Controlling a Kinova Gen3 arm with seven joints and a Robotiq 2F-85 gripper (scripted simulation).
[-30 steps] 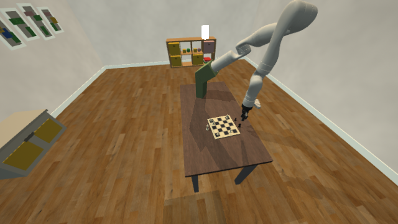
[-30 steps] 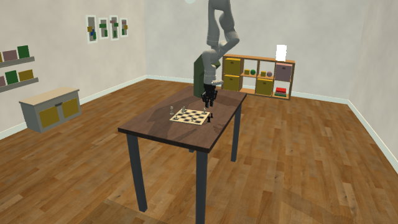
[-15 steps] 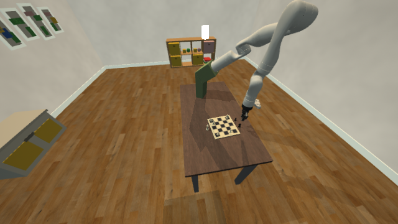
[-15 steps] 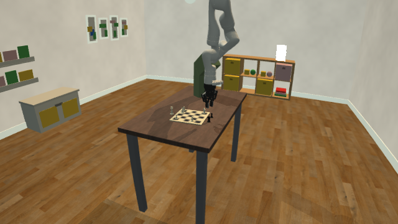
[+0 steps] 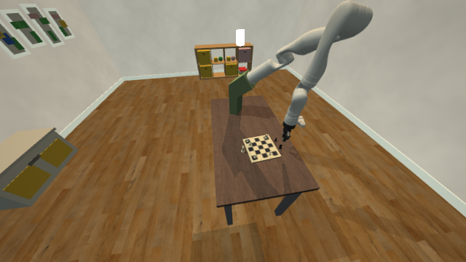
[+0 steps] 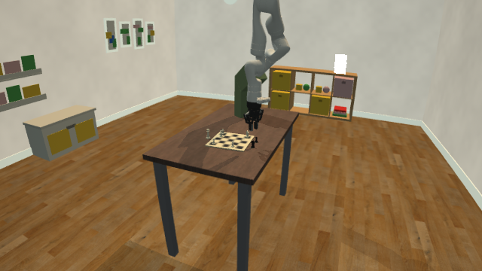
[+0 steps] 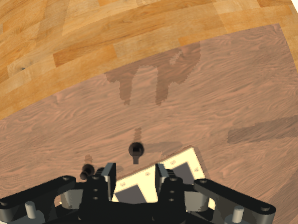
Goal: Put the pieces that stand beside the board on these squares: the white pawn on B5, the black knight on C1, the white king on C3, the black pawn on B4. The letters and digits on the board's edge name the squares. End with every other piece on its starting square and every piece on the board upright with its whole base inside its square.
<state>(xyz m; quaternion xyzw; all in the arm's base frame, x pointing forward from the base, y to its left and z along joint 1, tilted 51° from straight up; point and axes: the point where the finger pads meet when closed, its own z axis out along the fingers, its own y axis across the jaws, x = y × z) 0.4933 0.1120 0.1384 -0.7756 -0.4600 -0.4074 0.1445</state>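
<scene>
My gripper is now 100 mm above the black knight. Also, from my hand: black pawn: 80 mm behind, 10 mm to the right, 100 mm below; then chessboard: 20 mm behind, 140 mm to the right, 120 mm below; then white king: 10 mm ahead, 280 mm to the right, 90 mm below.
</scene>
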